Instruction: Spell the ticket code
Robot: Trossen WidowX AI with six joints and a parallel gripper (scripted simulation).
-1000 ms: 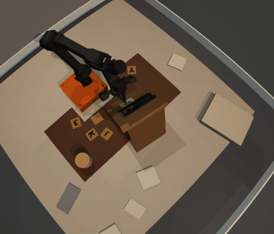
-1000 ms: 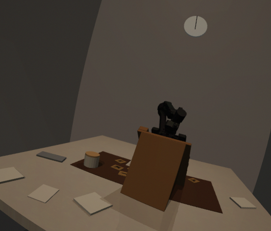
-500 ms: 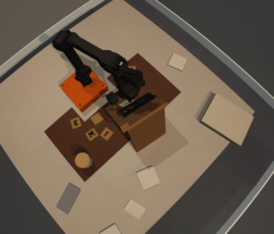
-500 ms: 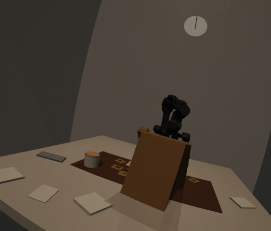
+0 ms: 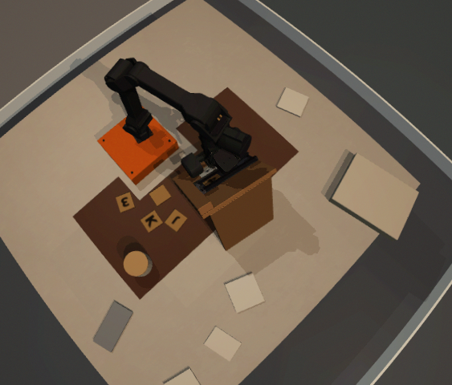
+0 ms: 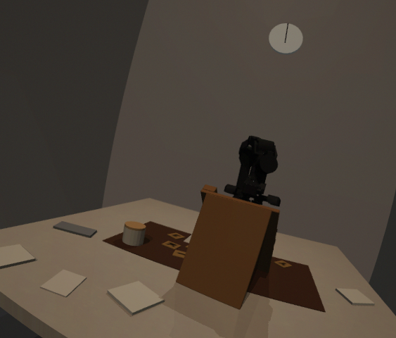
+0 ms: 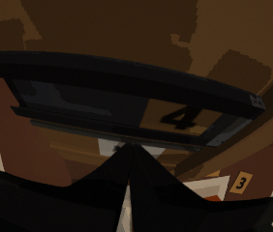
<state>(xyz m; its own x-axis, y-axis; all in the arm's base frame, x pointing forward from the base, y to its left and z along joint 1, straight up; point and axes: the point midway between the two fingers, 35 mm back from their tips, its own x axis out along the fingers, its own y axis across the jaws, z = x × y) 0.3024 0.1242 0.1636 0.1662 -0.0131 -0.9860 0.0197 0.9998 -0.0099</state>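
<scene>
My gripper tip is now 30 mm to the left of the tile marked 4, 20 mm short of it and 20 mm above it. From my gripper tip the other things lie so: dark brown mat: 190 mm below, 110 mm to the right, 100 mm behind; pale ticket: 100 mm below, 40 mm behind, 10 mm to the right; tile marked y: 230 mm behind, 190 mm below, 160 mm to the left.
</scene>
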